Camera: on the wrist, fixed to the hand. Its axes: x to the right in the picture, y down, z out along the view.
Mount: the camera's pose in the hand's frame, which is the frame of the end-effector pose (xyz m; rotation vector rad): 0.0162 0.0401 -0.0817 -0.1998 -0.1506 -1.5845
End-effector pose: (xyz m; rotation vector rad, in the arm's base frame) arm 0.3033 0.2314 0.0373 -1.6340 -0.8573 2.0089
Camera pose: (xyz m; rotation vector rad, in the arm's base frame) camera 0.3816 0.2295 -0.0119 -0.3713 -1.6551 0.8579
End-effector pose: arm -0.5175 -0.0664 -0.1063 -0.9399 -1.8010 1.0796
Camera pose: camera -0.4427 -0.0127 -0.1143 0.5799 -1.9958 -0.0744
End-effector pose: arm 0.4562 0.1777 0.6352 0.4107 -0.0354 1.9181
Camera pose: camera 0.3928 0.1948 0.5701 0.2752 0.0057 0.3160
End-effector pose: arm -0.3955 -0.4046 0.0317 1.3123 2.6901 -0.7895
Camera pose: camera -0.3615 -0.3346 0.0816 1.0284 -2.7894 0.4350
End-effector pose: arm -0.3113 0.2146 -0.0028 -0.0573 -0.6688 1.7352
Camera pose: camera -0.3200 0.2573 -0.0843 0.3784 -0.6672 0.1465
